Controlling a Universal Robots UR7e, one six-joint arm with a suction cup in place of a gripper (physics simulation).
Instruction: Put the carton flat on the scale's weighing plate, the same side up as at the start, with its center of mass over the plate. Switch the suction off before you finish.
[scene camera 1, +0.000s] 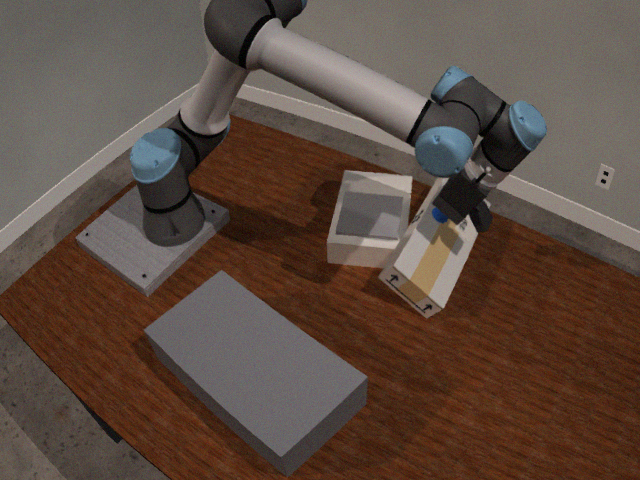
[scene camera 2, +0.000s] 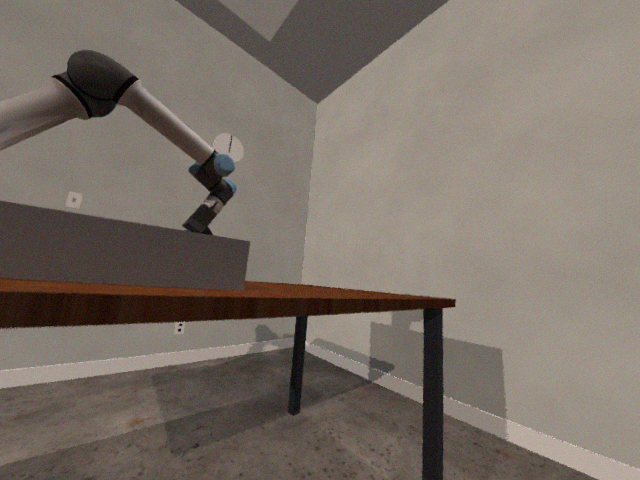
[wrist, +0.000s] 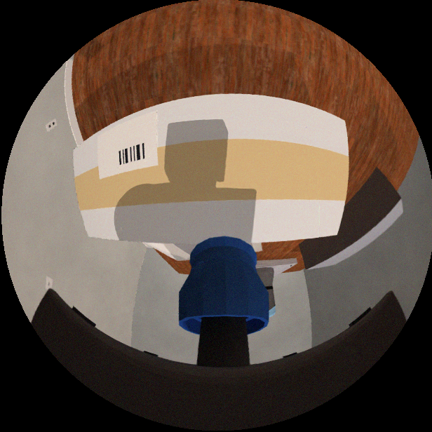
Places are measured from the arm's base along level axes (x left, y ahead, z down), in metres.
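Where they show: hand, its tool point: (scene camera 1: 439, 215); arm's base, origin of its link: (scene camera 1: 174, 223).
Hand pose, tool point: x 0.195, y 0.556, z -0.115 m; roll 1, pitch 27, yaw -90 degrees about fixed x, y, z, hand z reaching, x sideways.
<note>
Each offset is from my tool point to the top centre of the thing. Level surfaces: height alone.
The white carton (scene camera 1: 430, 258) (wrist: 300, 170) with a tan tape stripe lies beside the scale {dx +0.043, dy -0.171, dz +0.070 m} (scene camera 1: 356, 252). It looks tilted, its long side toward the scale raised and close against the scale's edge; the exact contact is hidden. Its taped face is up, and arrows show on its near end. The grey weighing plate {dx +0.005, dy -0.156, dz +0.070 m} (scene camera 1: 368, 214) is in view with no carton lying flat on it. My blue suction cup (scene camera 1: 439, 214) (wrist: 223, 245) is off (open), at the carton's long edge nearest the scale in the wrist view. I cannot tell whether it touches. The carton does not show in scene camera 2.
A large grey block {dx -0.422, dy -0.156, dz +0.050 m} (scene camera 1: 255, 356) (scene camera 2: 124, 250) stands on the table {dz +0.149 m} (scene camera 1: 491, 387) in front of the scale. My arm's base plate (scene camera 1: 118, 248) is at the left. Walls stand behind the table, beyond the carton and scale.
</note>
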